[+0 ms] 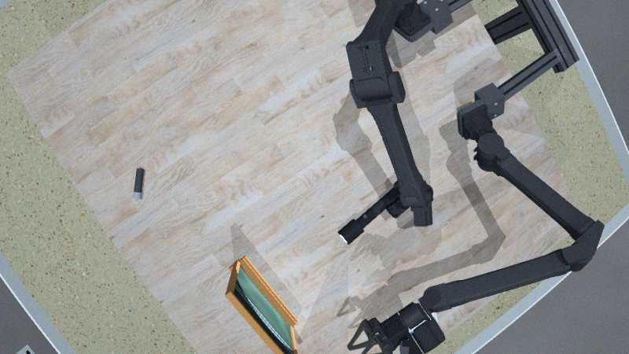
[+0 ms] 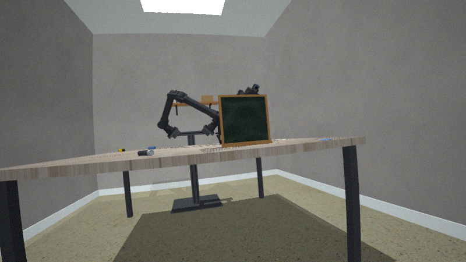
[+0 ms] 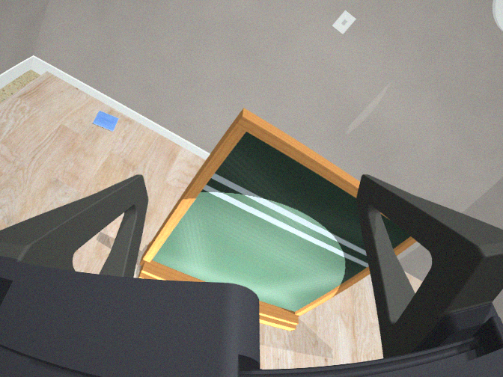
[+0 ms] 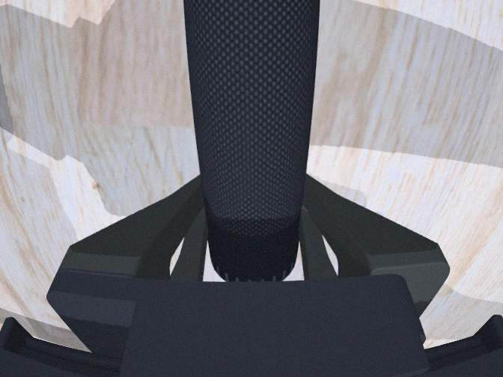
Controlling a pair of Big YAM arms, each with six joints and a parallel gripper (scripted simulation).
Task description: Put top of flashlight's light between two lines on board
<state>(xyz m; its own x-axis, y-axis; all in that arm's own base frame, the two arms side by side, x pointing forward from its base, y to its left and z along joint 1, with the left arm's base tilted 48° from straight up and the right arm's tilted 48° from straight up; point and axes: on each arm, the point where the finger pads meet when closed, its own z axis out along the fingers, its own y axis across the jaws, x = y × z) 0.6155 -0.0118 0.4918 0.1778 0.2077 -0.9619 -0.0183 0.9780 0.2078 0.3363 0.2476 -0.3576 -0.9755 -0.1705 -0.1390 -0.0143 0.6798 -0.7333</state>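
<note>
Now: left hand 180 mm short of the orange-framed green board, 170 mm to the left of it and 200 mm above it. The rest, counted from my left hand: black flashlight 280 mm behind, 180 mm to the right, 330 mm below.
Now: right hand 14 cm short of the black flashlight, 1 cm to the right of it and 1 cm below it. From my right hand the other things lie so: orange-framed green board (60 cm ahead, 2 cm to the left, 13 cm above).
</note>
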